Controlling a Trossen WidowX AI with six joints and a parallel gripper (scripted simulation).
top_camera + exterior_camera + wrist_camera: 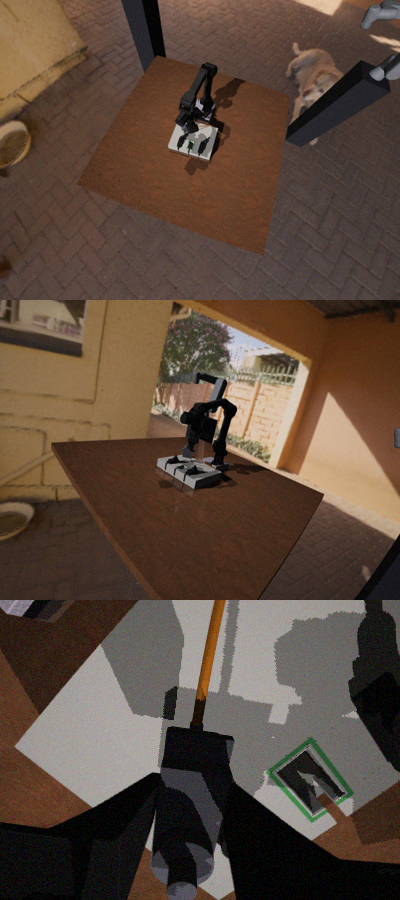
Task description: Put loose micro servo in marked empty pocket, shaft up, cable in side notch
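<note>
Right now my gripper tip is 100 mm above the grey deck, 40 mm to the right of it and 10 mm past it.
</note>
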